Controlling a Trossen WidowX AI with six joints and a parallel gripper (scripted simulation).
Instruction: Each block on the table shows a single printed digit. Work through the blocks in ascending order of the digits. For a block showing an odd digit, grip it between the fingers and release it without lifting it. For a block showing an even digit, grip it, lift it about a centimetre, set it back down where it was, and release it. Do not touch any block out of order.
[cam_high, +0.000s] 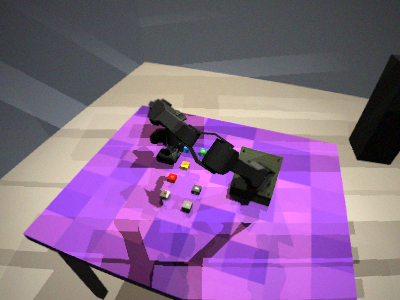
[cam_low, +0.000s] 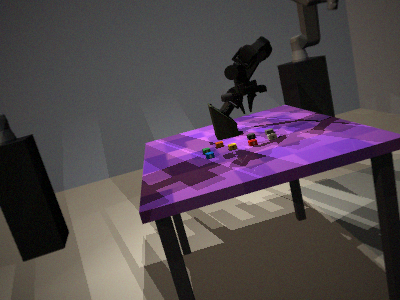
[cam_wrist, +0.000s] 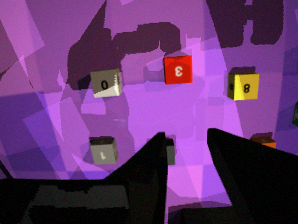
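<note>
The red block lies 30 mm ahead of my gripper tip, 20 mm to the right of it and 120 mm below it. From my gripper tip the other things lie so: black block (80 mm behind, 20 mm to the left, 120 mm below); grey block (70 mm behind, 110 mm to the left, 120 mm below); yellow block (10 mm behind, 100 mm to the right, 120 mm below).
</note>
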